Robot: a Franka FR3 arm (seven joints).
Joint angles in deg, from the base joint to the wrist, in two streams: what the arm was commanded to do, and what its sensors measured. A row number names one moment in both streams.
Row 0, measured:
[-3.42 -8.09 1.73 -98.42 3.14 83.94 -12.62]
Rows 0 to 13, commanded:
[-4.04 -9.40 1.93 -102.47 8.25 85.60 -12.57]
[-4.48 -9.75 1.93 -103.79 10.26 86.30 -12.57]
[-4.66 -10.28 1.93 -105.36 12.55 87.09 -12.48]
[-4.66 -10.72 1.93 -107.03 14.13 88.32 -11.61]
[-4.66 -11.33 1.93 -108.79 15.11 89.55 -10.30]
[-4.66 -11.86 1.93 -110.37 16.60 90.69 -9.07]
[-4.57 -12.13 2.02 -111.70 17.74 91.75 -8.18]
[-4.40 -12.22 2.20 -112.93 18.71 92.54 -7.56]
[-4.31 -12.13 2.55 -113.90 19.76 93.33 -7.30]
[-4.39 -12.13 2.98 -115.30 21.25 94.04 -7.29]
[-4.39 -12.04 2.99 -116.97 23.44 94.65 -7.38]
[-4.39 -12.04 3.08 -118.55 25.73 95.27 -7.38]
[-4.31 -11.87 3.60 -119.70 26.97 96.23 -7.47]
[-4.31 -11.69 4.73 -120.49 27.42 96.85 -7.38]
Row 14, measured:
[-3.99 -9.89 2.77 -115.20 23.92 93.40 -8.06]
